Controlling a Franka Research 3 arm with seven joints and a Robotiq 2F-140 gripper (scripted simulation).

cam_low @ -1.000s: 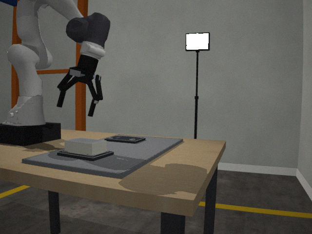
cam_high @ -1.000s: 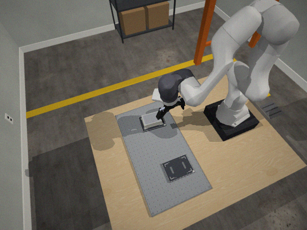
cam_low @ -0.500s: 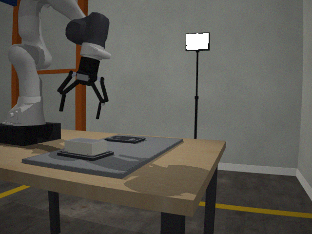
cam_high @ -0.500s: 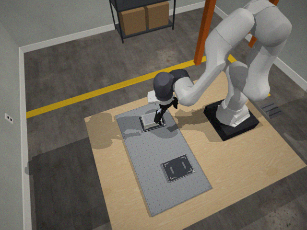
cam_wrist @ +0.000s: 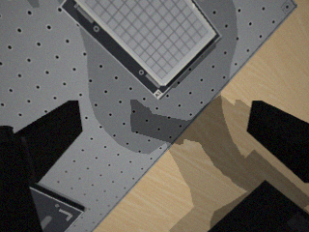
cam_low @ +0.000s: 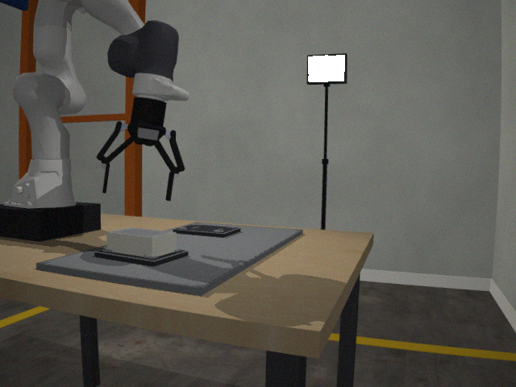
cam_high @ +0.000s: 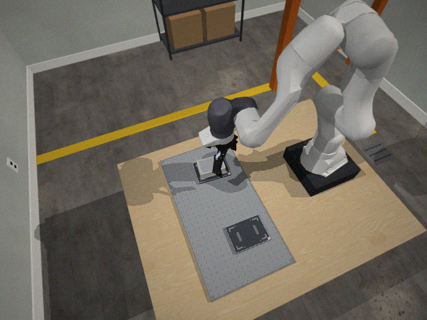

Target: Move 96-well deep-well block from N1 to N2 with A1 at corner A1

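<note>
Right now my hand is 5 cm short of the white 96-well deep-well block, 6 cm to the left of it and 10 cm above it. Also, from my hand: A1 mark (4 cm behind, 36 cm to the left, 12 cm below); plate nest N2 (4 cm ahead, 30 cm to the left, 13 cm below); plate nest N1 (5 cm ahead, 6 cm to the right, 13 cm below).
</note>
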